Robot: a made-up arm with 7 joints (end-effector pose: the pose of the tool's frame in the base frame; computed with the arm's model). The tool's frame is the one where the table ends.
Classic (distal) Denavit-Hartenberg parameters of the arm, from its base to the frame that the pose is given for. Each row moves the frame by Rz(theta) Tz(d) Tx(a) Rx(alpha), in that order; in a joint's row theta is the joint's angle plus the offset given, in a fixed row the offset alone. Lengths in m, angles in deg.
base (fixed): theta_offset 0, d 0, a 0, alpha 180
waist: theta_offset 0, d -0.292, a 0, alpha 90
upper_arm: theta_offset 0, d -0.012, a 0, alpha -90
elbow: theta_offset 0, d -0.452, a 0, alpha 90
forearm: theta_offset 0, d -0.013, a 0, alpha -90
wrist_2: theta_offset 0, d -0.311, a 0, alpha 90
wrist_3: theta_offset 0, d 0, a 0, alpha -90
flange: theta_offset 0, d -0.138, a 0, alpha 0
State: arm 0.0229 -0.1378 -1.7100 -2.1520 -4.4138 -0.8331 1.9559
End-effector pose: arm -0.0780 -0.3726 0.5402 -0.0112 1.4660 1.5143
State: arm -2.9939 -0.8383 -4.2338 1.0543 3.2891 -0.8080 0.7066
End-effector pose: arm 0.6080 0.2696 0.5151 0.5932 -0.8093 1.1173
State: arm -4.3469 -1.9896 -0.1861 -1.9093 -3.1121 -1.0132 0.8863
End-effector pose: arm -0.0105 0.2591 -0.2422 0.2377 0.2329 -1.1192
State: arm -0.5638 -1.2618 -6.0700 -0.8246 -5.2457 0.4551 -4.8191
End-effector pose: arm -0.6917 -0.4523 0.2351 -0.8261 0.9441 0.2165
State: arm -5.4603 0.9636 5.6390 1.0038 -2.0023 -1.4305 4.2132
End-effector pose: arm 0.4996 -0.4442 0.3529 -0.5580 -0.4908 -2.1407
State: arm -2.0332 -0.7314 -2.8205 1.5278 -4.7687 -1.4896 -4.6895
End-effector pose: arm 0.2809 -0.4998 0.4145 0.4934 -1.2740 -0.4219
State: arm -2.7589 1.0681 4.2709 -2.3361 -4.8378 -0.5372 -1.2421
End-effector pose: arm -0.0392 0.3509 0.2948 -1.0077 -1.3876 1.7121
